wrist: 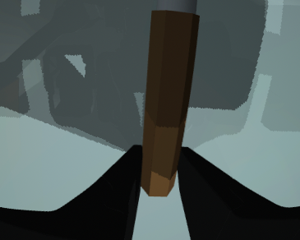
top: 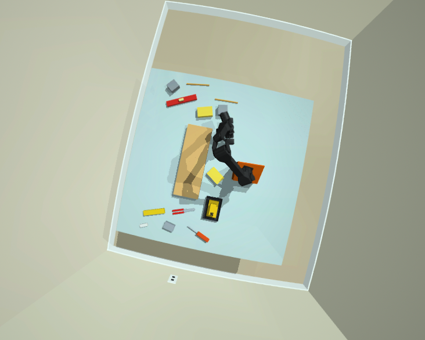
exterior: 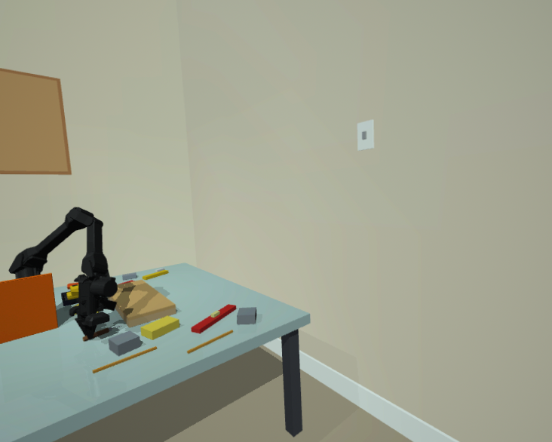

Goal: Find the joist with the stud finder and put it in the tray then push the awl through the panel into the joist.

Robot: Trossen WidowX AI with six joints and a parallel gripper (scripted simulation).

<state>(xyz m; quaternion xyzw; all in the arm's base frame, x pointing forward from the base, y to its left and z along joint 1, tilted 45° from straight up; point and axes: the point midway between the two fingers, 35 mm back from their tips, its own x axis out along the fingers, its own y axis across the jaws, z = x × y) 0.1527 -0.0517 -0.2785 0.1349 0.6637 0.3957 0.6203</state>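
The awl lies 5 cm ahead of my gripper tip and 2 cm to the left of it. Round my gripper tip: red level 41 cm ahead, 15 cm to the right, 1 cm above; dark tray 56 cm to the left, 4 cm behind, 1 cm above; yellow stud finder 58 cm to the left, 5 cm above, 4 cm behind.
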